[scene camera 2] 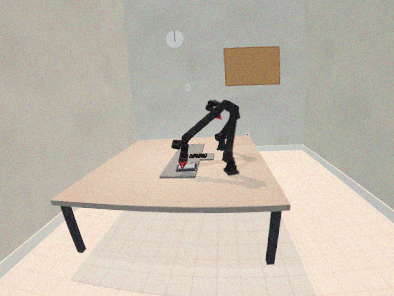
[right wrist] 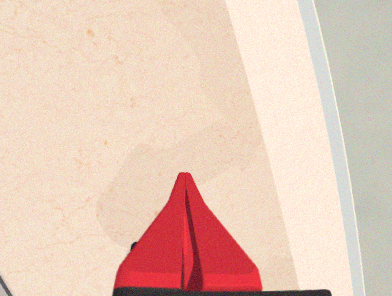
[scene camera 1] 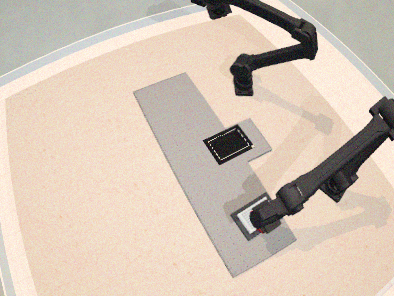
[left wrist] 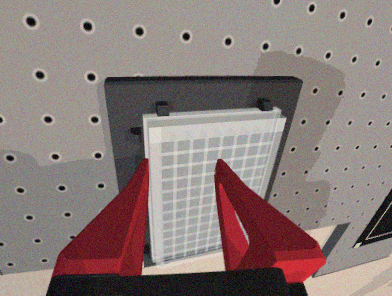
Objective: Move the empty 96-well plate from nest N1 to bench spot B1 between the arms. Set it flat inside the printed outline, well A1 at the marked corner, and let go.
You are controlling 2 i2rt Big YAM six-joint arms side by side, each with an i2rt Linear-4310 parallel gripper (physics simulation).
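Places are measured from the left arm's base along level axes (x up, y right, z ahead), in metres.
Pixels of known places: left gripper, between the fingertips: (scene camera 2: 182, 167) (left wrist: 182, 165); right gripper, between the fingertips: (scene camera 2: 221, 118) (right wrist: 183, 179) (scene camera 1: 223, 14); left arm's base, origin of its link: (scene camera 2: 231, 171) (scene camera 1: 331, 188); right arm's base, origin of its link: (scene camera 2: 222, 148) (scene camera 1: 242, 86).
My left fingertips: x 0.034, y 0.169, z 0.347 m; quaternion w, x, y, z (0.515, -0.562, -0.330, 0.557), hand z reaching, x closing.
Observation:
Ahead of a thing's pixels: the offset from my left fingertips to its top centre. "spot": to the spot under its first point. Level surfaces: height alone.
The white 96-well plate {dx +0.008, dy +0.011, dz -0.036 m} (scene camera 1: 245, 223) (left wrist: 185, 200) lies within the dark nest N1 {dx +0.001, dy +0.010, dz -0.036 m} (scene camera 1: 249, 236) (left wrist: 130, 95); whether it is raised cannot be told. My left gripper (scene camera 1: 260, 229) (scene camera 2: 182, 164) (left wrist: 182, 165) is shut on the plate. In the left wrist view, one fingertip is at the plate's left edge and the other over its wells. The exact contact is hidden. My right gripper (scene camera 1: 219, 12) (right wrist: 183, 179) is shut, its fingertips together, away from the plate. Bench spot B1 is a black pad {spot: dx -0.019, dy +0.278, dz -0.198 m} (scene camera 1: 230, 145) (left wrist: 382, 227) with a printed white outline and a small white corner mark {dx -0.019, dy +0.208, dz -0.259 m} (scene camera 1: 253, 146) (left wrist: 357, 245).
The nest stands on a grey perforated board {dx -0.021 m} (scene camera 1: 170, 130) (left wrist: 60, 100), with the black pad farther up it in scene camera 1. Small black posts (left wrist: 162, 108) (left wrist: 265, 104) stand along the plate's far edge. The board lies on the wooden table {dx -0.034 m} (scene camera 1: 90, 175) (scene camera 2: 125, 185).

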